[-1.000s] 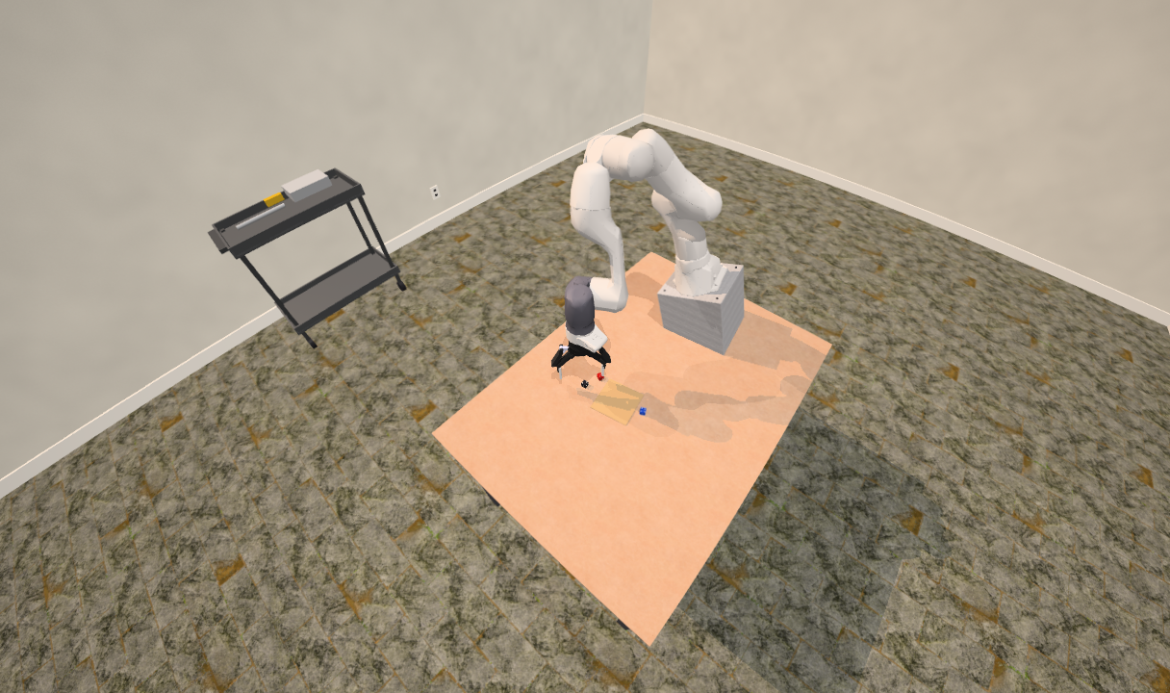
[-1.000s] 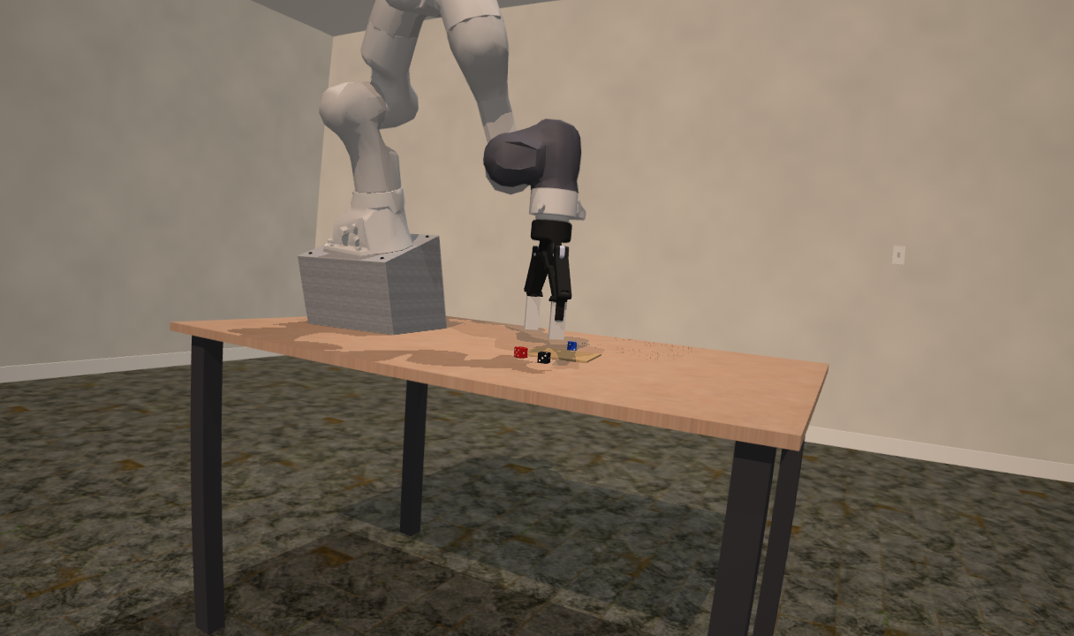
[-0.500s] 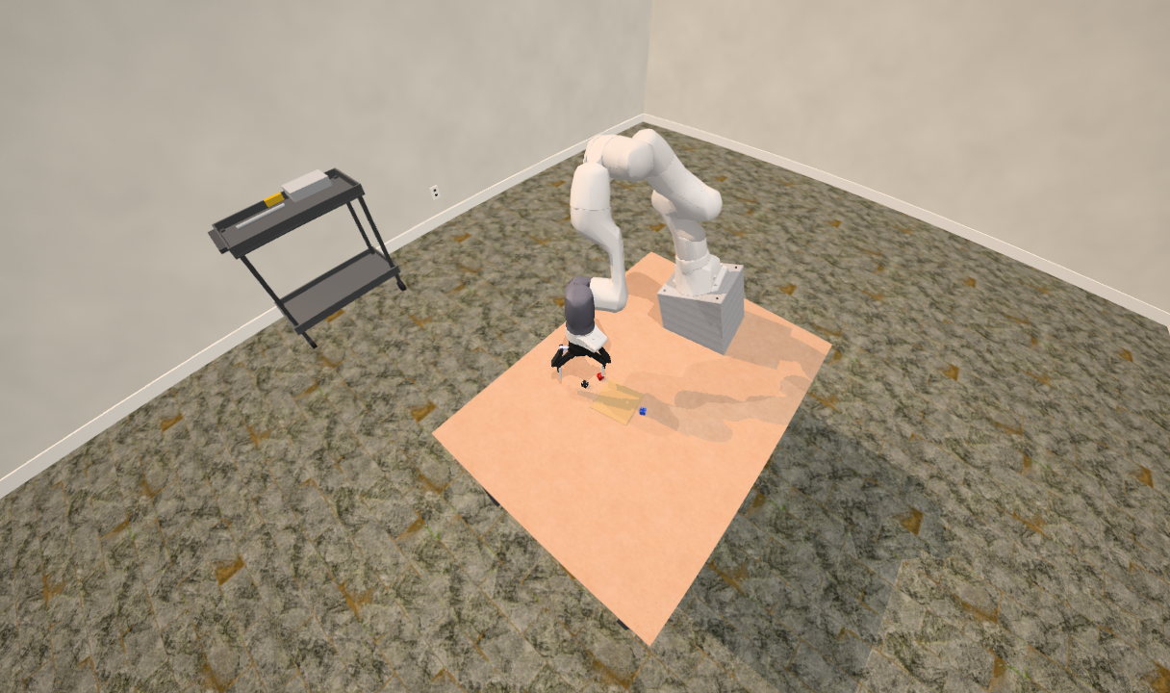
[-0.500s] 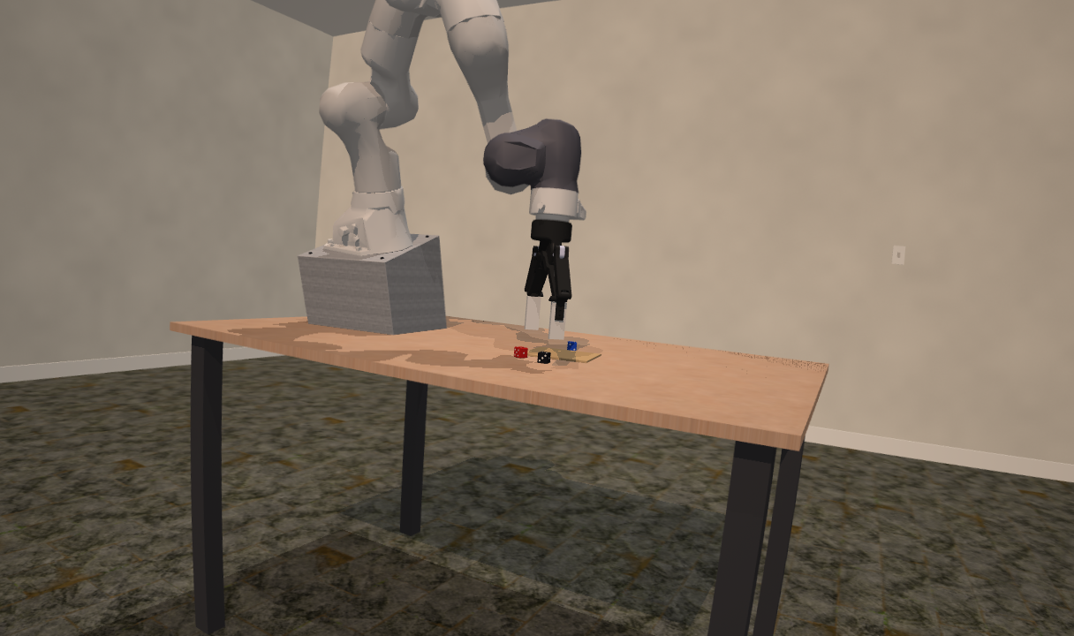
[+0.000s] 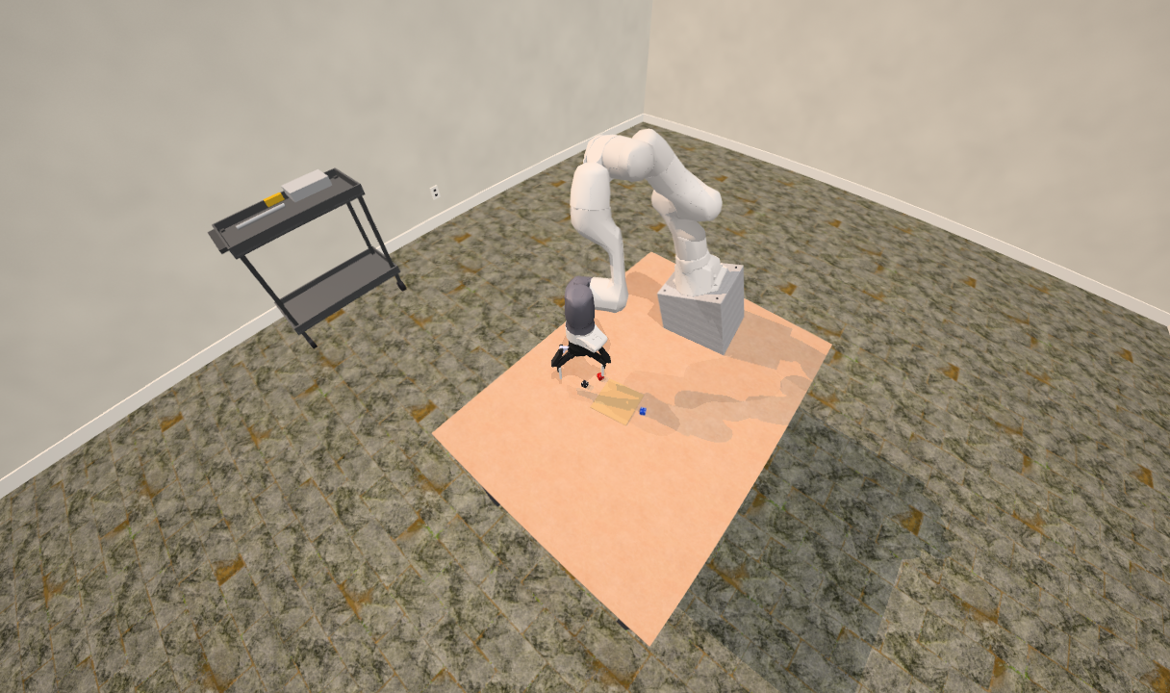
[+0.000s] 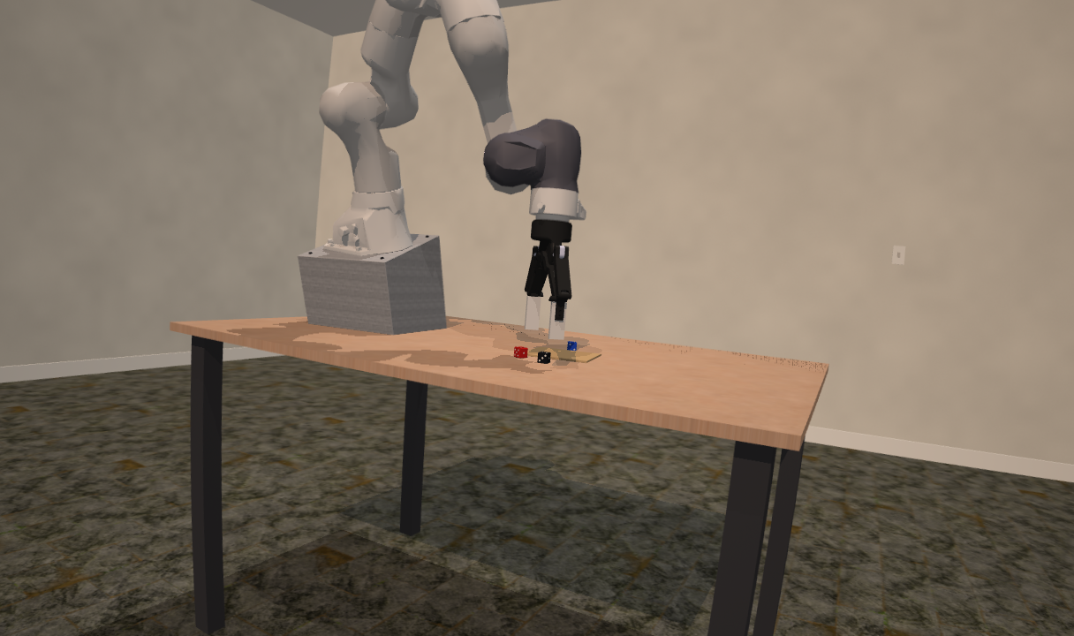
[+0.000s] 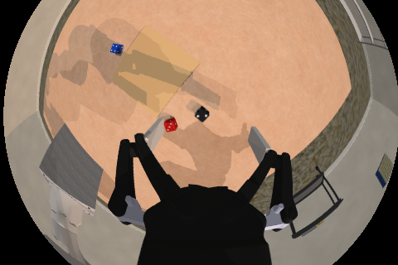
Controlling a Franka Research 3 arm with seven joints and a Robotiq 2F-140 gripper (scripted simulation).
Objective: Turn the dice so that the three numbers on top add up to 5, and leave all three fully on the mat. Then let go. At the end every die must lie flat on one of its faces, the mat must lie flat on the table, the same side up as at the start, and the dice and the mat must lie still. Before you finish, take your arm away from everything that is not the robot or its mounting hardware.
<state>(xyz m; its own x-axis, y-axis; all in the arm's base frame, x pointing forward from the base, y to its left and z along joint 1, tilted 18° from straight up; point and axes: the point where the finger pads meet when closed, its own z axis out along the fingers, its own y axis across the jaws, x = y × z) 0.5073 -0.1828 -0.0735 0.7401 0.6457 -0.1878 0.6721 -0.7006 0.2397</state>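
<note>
Now: hand 1 cm to the right of the black die and 5 cm above it. The rest, counted from my hand: blue die (3 cm behind, 24 cm to the left, 5 cm below); tan mat (2 cm behind, 15 cm to the left, 6 cm below); red die (6 cm behind, 4 cm to the left, 5 cm below).
</note>
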